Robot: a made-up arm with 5 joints.
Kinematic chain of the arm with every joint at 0, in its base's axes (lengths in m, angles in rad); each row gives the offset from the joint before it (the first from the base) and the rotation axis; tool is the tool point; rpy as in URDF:
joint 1: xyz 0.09 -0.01 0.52 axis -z
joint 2: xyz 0.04 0 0.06 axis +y
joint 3: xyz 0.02 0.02 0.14 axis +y
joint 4: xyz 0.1 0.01 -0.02 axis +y
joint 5: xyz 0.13 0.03 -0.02 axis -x
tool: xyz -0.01 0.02 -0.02 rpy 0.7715 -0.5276 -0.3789
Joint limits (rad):
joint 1: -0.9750..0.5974
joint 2: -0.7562..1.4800
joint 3: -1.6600..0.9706
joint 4: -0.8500..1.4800
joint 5: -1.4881..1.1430
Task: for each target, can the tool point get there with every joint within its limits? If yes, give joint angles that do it. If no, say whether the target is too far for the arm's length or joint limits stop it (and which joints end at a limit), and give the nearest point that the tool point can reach.
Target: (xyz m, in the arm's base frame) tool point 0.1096 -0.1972 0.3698
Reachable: no: joint limits stop it (at a limit: joint 1, joint 5) | nearest point 0.2186 -0.0369 0.3698 | short by 0.194 m
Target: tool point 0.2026 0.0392 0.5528
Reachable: yes | joints 0.3725 -0.4361 0.6642 1.2919 -1.1076
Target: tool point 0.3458 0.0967 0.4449
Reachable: yes | joints -0.1822 1.1834 -0.9768 0.9825 0.8337
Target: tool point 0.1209 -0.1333 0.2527
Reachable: no: joint limits stop it (at a limit: joint 1, joint 2, joint 5) | nearest point 0.2184 -0.0367 0.3501 | short by 0.168 m
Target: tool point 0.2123 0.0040 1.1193
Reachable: no: too far | nearest point 0.1906 0.0017 0.9507 | short by 0.170 m
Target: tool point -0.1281 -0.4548 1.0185
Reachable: no: too far | nearest point -0.0706 -0.1576 0.8450 | short by 0.349 m
